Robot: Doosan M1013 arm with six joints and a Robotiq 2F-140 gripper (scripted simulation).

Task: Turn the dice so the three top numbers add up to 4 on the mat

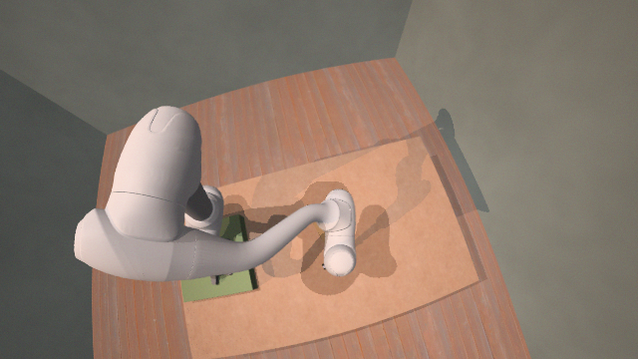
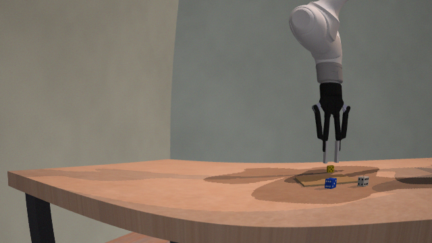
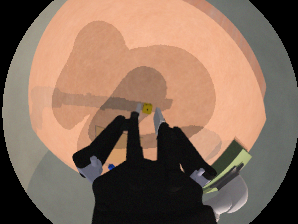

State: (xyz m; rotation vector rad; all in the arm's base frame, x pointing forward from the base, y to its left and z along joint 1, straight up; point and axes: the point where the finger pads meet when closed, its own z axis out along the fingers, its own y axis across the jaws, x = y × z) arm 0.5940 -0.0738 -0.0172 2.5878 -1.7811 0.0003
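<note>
Right now my hand is 50 mm above the yellow die. Also, from my hand: tan mat 170 mm to the left, 60 mm below; blue die 20 mm behind, 270 mm to the left, 50 mm below; white die 100 mm behind, 260 mm to the left, 50 mm below.
</note>
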